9 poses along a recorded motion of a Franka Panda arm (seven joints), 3.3 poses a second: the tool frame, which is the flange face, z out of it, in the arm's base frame.
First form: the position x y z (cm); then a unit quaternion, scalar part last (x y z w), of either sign.
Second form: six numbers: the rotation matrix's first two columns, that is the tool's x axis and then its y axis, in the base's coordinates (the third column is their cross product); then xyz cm. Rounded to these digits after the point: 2 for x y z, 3 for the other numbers.
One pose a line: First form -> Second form
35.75, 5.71, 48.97, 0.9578, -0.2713, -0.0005, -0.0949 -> 0.853, -0.520, -0.052, -0.520, -0.835, -0.182, 35.75, 5.71, 48.97
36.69, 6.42, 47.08, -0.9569, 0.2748, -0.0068, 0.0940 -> 0.849, -0.527, -0.039, -0.525, -0.831, -0.184, 36.69, 6.42, 47.08
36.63, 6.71, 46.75, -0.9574, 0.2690, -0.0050, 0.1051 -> 0.855, -0.516, -0.047, -0.514, -0.833, -0.204, 36.63, 6.71, 46.75
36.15, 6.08, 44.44, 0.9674, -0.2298, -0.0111, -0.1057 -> 0.894, -0.442, -0.070, -0.447, -0.872, -0.199, 36.15, 6.08, 44.44
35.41, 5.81, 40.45, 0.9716, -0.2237, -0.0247, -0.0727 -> 0.899, -0.431, -0.081, -0.438, -0.889, -0.130, 35.41, 5.81, 40.45
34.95, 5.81, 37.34, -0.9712, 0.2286, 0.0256, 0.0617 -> 0.894, -0.441, -0.078, -0.447, -0.888, -0.108, 34.95, 5.81, 37.34
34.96, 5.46, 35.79, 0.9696, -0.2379, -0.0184, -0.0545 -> 0.886, -0.459, -0.062, -0.463, -0.881, -0.097, 34.96, 5.46, 35.79
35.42, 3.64, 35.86, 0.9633, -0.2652, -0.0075, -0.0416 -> 0.859, -0.510, -0.037, -0.512, -0.856, -0.076, 35.42, 3.64, 35.86
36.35, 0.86, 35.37, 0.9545, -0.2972, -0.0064, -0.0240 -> 0.823, -0.567, -0.026, -0.568, -0.822, -0.042, 36.35, 0.86, 35.37
